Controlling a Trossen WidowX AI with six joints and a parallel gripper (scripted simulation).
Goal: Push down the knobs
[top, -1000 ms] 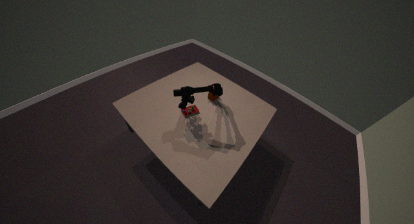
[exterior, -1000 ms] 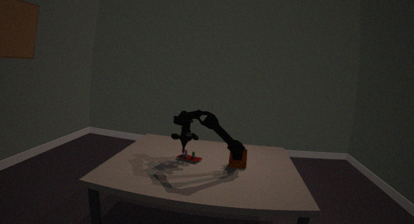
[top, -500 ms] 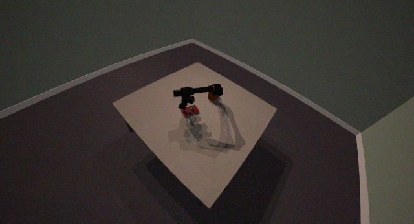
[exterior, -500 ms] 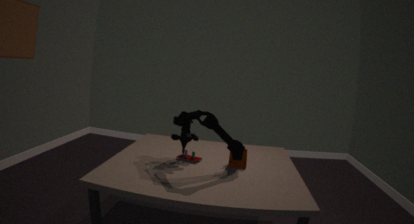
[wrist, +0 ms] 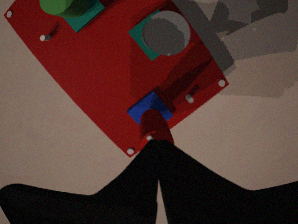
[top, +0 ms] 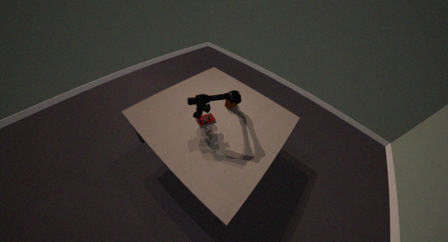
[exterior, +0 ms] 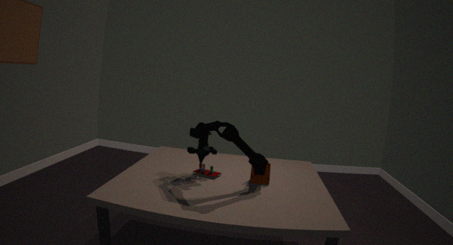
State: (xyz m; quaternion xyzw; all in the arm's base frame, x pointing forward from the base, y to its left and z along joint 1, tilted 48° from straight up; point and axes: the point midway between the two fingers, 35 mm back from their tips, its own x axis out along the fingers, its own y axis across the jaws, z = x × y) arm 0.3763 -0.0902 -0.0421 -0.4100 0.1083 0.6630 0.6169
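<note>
The red knob is 1 cm below my gripper tip. From my gripper tip the other things lie so: green knob: 8 cm behind, 5 cm to the left, 2 cm below.
</note>
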